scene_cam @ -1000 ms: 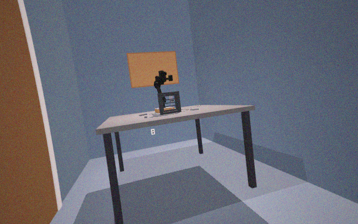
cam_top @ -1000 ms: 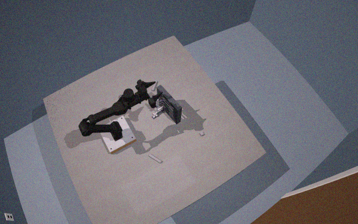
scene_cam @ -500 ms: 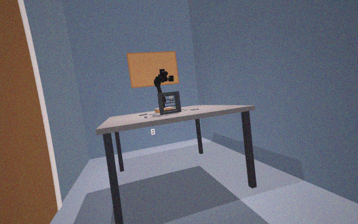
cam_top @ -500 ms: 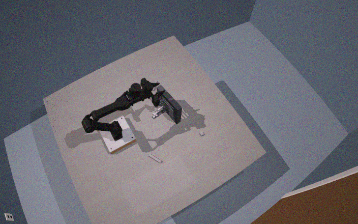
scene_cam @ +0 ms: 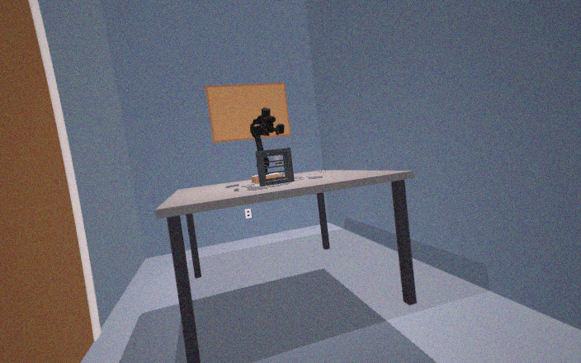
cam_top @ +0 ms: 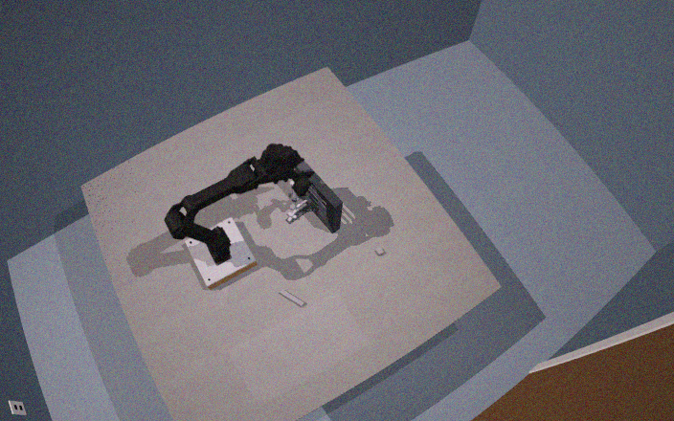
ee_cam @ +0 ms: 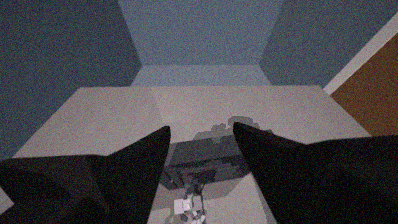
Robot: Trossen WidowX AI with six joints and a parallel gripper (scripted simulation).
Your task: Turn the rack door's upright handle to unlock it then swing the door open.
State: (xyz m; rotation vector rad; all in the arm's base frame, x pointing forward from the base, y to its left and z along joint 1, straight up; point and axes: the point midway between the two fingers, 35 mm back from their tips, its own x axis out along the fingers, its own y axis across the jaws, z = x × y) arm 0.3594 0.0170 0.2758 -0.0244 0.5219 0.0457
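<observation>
My gripper tip is 60 mm past the pale handle, 20 mm to the right of it and 180 mm above it.
</observation>
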